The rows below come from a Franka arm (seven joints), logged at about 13 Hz.
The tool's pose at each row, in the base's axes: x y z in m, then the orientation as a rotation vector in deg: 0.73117, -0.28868, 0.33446, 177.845, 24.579, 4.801; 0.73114, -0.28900, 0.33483, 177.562, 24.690, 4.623; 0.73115, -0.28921, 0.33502, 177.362, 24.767, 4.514; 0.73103, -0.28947, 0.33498, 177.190, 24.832, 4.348; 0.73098, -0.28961, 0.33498, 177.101, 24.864, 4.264; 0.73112, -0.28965, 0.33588, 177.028, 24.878, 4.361; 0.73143, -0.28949, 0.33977, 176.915, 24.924, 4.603; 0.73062, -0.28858, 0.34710, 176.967, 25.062, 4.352; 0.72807, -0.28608, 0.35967, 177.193, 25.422, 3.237; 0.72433, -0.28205, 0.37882, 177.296, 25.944, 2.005; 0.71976, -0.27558, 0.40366, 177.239, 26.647, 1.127
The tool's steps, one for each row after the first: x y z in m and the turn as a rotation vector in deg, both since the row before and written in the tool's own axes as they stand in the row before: -0.00010, 0.00031, -0.00037, -0.250, -0.144, -0.103; -0.00004, 0.00021, -0.00019, -0.177, -0.092, -0.072; -0.00019, 0.00022, 0.00004, -0.148, -0.125, -0.061; -0.00009, 0.00012, 0.00000, -0.077, -0.064, -0.031; 0.00016, 0.00010, -0.00089, -0.076, 0.053, -0.016; 0.00052, 0.00004, -0.00387, -0.119, 0.142, -0.040; -0.00017, -0.00088, -0.00738, 0.088, -0.150, -0.083; -0.00118, -0.00276, -0.01272, 0.354, -0.672, -0.209; -0.00181, -0.00450, -0.01932, 0.275, -0.756, -0.325; -0.00202, -0.00708, -0.02501, 0.125, -0.546, -0.453
